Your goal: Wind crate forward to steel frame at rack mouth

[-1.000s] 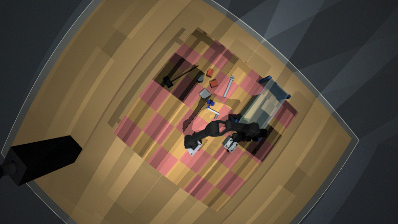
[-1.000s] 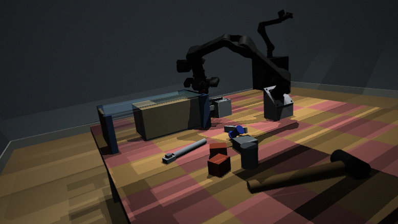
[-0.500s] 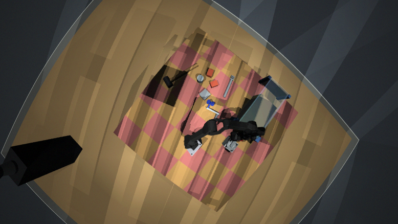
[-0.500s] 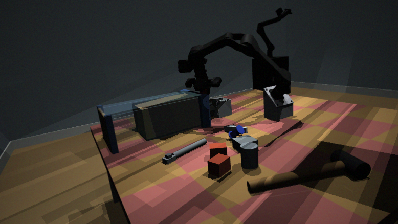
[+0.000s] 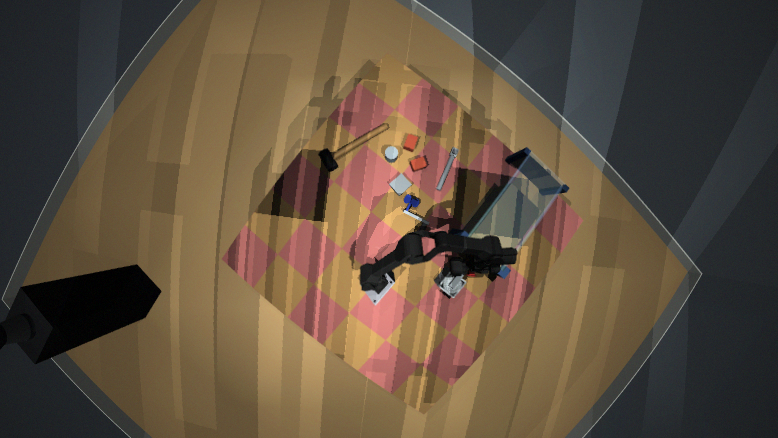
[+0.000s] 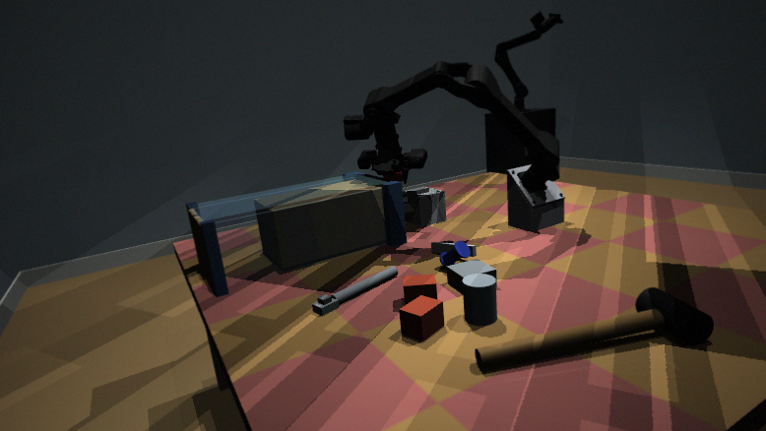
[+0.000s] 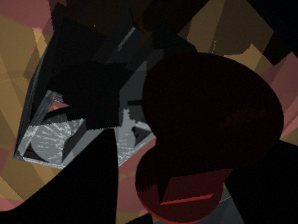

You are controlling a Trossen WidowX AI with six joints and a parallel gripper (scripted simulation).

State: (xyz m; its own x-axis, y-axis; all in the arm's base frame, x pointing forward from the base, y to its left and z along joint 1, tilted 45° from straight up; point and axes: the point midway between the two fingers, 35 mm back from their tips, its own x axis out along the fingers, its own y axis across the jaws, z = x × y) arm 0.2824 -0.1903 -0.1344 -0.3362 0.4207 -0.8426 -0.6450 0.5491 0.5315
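Right now the red knob is 1 cm ahead of my gripper tip. Round my gripper tip: grey winch (10 cm below, 10 cm behind, 2 cm to the right); then clear-panelled cubby (32 cm ahead, 2 cm below); then grey crank arm (3 cm below, 2 cm behind).
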